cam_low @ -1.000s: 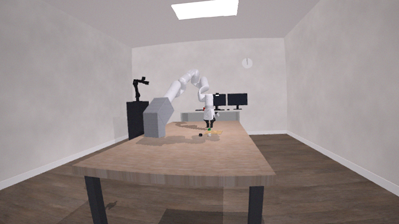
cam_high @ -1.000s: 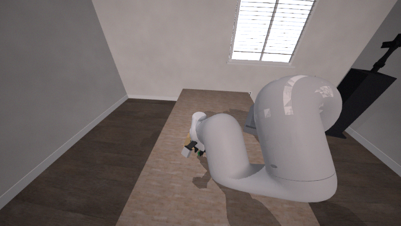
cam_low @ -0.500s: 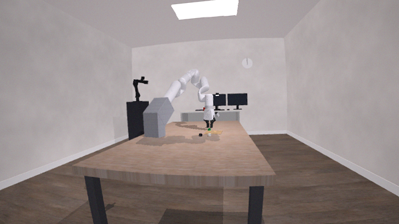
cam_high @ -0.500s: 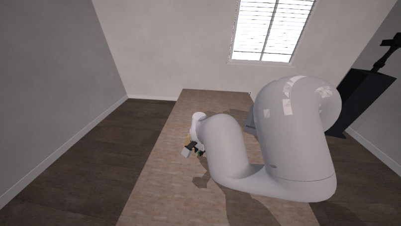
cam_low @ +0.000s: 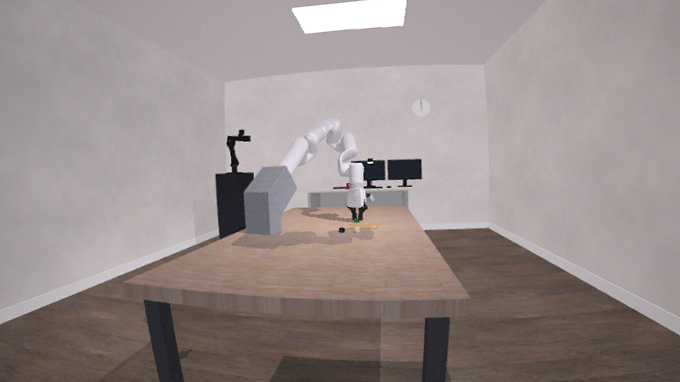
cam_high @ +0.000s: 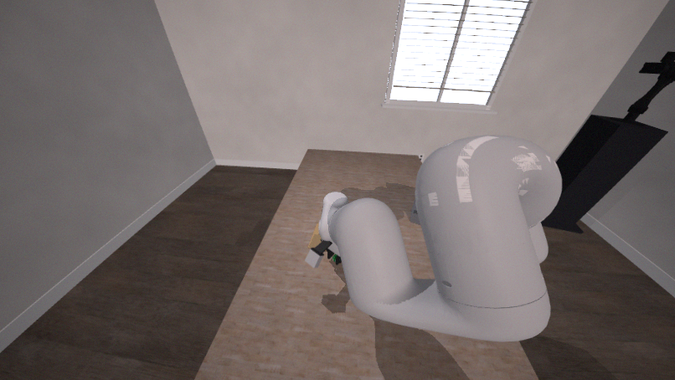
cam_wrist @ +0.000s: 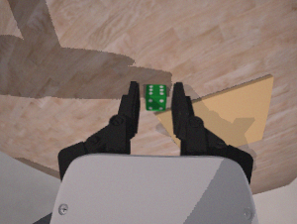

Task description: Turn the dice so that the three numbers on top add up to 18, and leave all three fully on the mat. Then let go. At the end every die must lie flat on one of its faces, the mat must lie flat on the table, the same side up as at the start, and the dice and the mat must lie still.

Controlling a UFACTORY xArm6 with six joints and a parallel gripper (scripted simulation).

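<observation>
Right now the green die is 20 mm below my hand and 10 mm to the right of it. Also, from my hand: black die: 270 mm to the right, 20 mm below, 10 mm ahead; mat: 100 mm to the right, 60 mm ahead, 30 mm below; white die: 250 mm to the right, 80 mm ahead, 20 mm below.
</observation>
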